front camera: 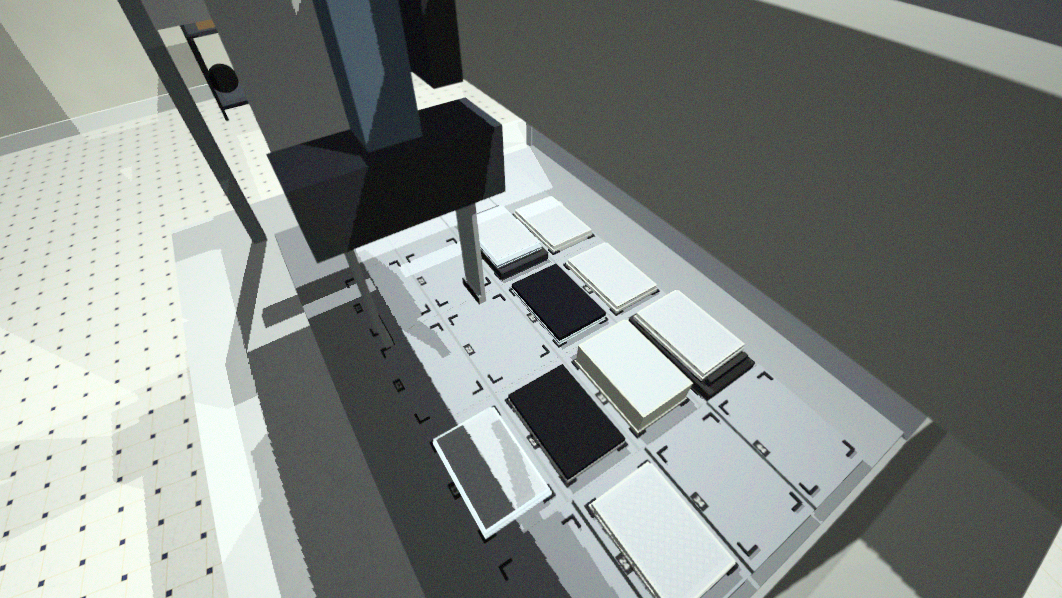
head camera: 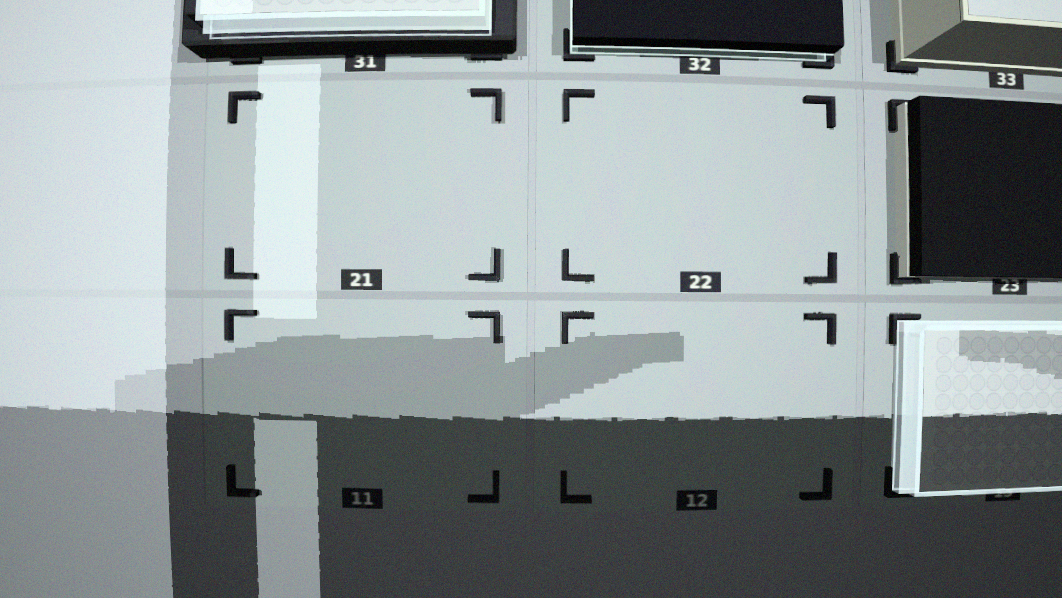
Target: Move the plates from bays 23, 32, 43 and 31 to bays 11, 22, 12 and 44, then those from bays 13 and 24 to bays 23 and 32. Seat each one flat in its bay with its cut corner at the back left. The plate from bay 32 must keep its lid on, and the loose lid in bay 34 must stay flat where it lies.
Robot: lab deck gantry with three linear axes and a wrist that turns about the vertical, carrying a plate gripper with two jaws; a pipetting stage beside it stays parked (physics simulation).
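Frame: origin at the robot's base, x ahead, y left, z up, level; millimetres.
Seen in the pictures: gripper, fingertip midpoint: (front camera: pixel 430 312); robot's base at its link origin: (front camera: pixel 347 282) (head camera: pixel 236 488).
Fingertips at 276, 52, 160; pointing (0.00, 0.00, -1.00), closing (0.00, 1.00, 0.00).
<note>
Offsets run from my fingertips to a thing's top centre, as dx, dy, dz. "spot": to the spot under its first point.
My gripper (front camera: pixel 433 321) is open and empty above the area of bays 11, 12, 21 and 22; its fingers do not show in the head view. The bay 23 plate @[+116, +98, -144] (front camera: pixel 564 423) (head camera: pixel 988 185) is black. The bay 32 plate @[-48, +205, -144] (front camera: pixel 557 303) (head camera: pixel 706 18) has a black top and a clear edge. The white bay 43 plate @[+113, +313, -124] (front camera: pixel 691 334) and the pale bay 31 plate @[-212, +202, -124] (front camera: pixel 509 237) (head camera: pixel 341 5) sit on black bases. The bay 13 plate @[+116, -9, -146] (front camera: pixel 512 471) (head camera: pixel 980 438) is clear. The bay 24 plate @[+280, +98, -132] (front camera: pixel 661 531) is white. I cannot make out the loose lid in bay 34.
A tall beige block @[+116, +205, -118] (front camera: pixel 631 375) (head camera: pixel 928 33) stands in bay 33. White plates lie in bay 41 @[spot: -203, +309, -146] (front camera: pixel 553 222) and bay 42 @[spot: -41, +311, -146] (front camera: pixel 613 274). Black corner marks outline the bays. A dark upright post (front camera: pixel 193 111) stands at the left, and shadow crosses bays 11 and 12.
</note>
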